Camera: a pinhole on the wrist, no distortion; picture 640 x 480 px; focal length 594.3 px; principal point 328.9 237.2 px. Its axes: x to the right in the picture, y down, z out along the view. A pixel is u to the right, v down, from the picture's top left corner.
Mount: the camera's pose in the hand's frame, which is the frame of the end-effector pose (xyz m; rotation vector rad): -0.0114 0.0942 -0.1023 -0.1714 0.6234 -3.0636
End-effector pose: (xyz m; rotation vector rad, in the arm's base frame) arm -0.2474 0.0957 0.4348 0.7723 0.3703 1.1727
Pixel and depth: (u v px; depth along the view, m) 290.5 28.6 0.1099
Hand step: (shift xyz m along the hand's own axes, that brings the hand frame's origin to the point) 0.0081 0.0872 0.0125
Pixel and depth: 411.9 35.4 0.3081
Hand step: -0.0193 0.0693 0.2249
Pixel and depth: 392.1 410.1 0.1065
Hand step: -0.0114 0.0239 -0.0158
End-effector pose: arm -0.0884 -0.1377 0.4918 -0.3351 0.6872 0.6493
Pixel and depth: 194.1 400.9 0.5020
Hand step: 0.1550 -0.2247 0.2910
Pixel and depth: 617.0 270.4 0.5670
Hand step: -0.2230 -0.1644 0.4329
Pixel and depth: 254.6 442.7 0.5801
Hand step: 0.1217 -0.3138 0.3424
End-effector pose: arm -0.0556 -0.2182 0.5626 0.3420 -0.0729 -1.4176
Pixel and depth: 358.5 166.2 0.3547
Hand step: 0.0103 -0.0053 0.2405
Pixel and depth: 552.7 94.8 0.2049
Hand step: -0.0652 0.0572 0.1124
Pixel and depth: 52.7 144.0 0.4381
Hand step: 0.2396 -0.0064 0.3039
